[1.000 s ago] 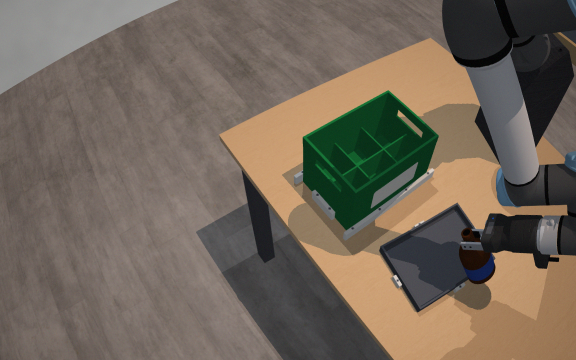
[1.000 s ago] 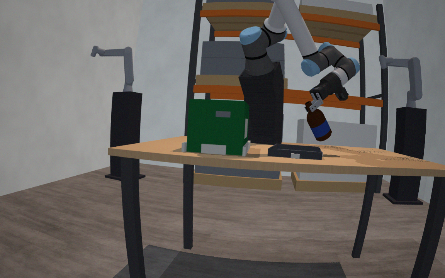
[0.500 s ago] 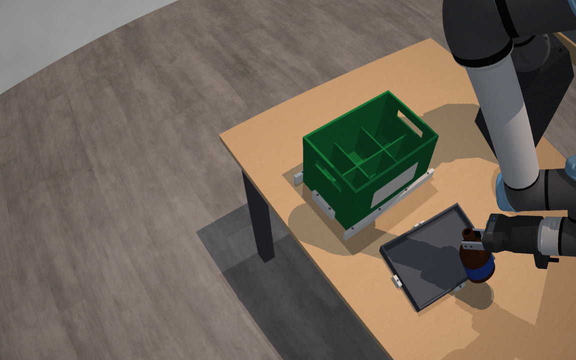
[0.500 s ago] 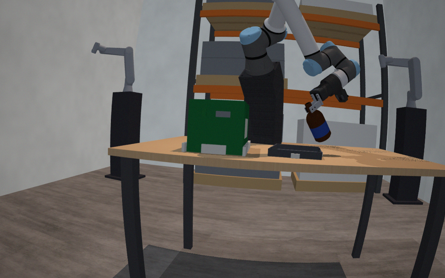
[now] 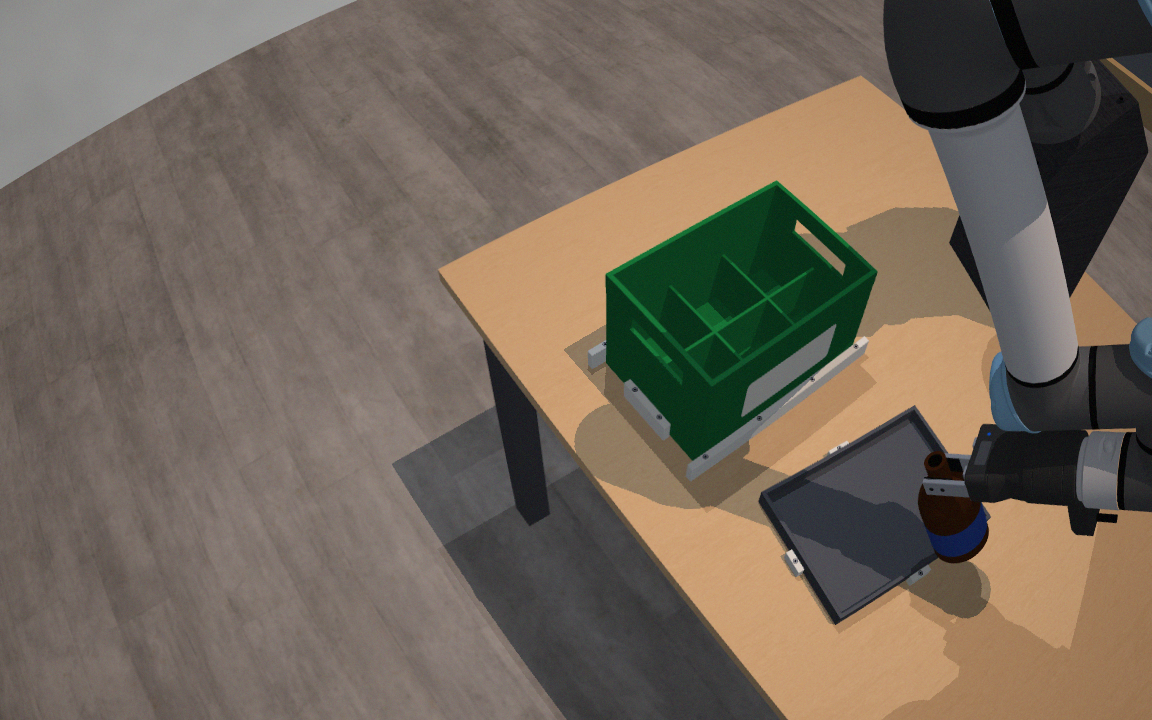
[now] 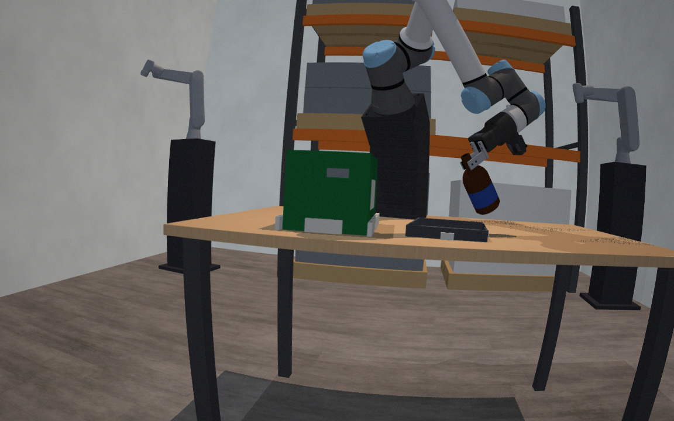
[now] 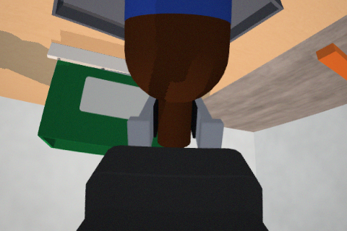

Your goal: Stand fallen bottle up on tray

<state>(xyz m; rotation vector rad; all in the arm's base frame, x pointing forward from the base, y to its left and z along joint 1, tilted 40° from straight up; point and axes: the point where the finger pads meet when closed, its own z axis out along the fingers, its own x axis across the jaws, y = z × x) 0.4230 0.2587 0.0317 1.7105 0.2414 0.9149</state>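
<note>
Right now my hand is 10 mm past the brown bottle, 20 mm to the right of it and 50 mm above it. From my hand the other things lie so: green crate (30 mm ahead, 330 mm to the right, 100 mm below); then dark grey tray (50 mm to the right, 170 mm below).
</note>
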